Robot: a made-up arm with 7 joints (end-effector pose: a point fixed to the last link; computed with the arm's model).
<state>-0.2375 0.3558 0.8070 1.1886 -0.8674 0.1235 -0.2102</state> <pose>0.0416 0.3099 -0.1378 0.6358 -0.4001 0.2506</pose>
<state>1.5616 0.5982 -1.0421 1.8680 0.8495 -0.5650 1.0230</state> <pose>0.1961 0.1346 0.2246 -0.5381 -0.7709 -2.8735</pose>
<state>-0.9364 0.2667 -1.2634 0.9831 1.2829 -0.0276 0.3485</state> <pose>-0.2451 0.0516 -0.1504 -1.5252 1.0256 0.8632</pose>
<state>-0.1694 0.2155 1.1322 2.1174 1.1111 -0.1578 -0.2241</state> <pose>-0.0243 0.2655 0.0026 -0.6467 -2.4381 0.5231</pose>
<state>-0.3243 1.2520 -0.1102 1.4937 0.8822 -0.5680 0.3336</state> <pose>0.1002 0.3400 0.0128 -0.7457 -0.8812 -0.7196</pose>
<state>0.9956 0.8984 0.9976 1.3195 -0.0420 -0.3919 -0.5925</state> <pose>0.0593 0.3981 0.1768 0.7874 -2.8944 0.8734</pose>
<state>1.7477 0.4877 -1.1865 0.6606 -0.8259 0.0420 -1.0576</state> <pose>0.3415 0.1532 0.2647 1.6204 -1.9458 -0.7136</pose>
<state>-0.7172 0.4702 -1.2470 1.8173 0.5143 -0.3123 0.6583</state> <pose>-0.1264 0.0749 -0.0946 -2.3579 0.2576 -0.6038</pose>
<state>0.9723 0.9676 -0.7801 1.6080 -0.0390 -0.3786 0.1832</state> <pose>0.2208 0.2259 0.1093 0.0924 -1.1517 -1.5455</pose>
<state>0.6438 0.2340 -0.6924 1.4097 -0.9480 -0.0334 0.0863</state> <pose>0.2483 0.0426 -0.0220 0.3231 -1.0458 -1.4081</pose>
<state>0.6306 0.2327 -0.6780 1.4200 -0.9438 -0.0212 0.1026</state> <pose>0.2466 0.0435 -0.0230 0.3100 -1.0312 -1.3904</pose>
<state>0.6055 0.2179 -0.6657 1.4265 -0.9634 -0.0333 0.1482</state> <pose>0.2418 0.0410 -0.0284 0.2925 -0.9862 -1.4155</pose>
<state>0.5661 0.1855 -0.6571 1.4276 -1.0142 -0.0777 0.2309</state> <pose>0.2327 0.0343 -0.0389 0.2723 -0.9011 -1.4956</pose>
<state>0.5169 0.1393 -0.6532 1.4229 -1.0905 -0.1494 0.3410</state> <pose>0.2201 0.0244 -0.0523 0.2565 -0.7811 -1.6179</pose>
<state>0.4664 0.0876 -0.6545 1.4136 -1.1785 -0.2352 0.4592</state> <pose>0.2061 0.0136 -0.0654 0.2519 -0.6434 -1.7575</pose>
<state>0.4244 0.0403 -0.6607 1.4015 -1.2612 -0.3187 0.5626</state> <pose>0.1936 0.0038 -0.0755 0.2607 -0.5143 -1.8875</pose>
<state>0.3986 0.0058 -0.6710 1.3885 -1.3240 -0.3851 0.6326</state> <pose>0.1851 -0.0034 -0.0816 0.2788 -0.4198 -1.9881</pose>
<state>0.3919 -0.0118 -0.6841 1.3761 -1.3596 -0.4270 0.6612</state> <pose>0.1817 -0.0077 -0.0841 0.2988 -0.3744 -2.0520</pose>
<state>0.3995 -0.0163 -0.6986 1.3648 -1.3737 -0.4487 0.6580</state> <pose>0.1821 -0.0096 -0.0843 0.3165 -0.3689 -2.0876</pose>
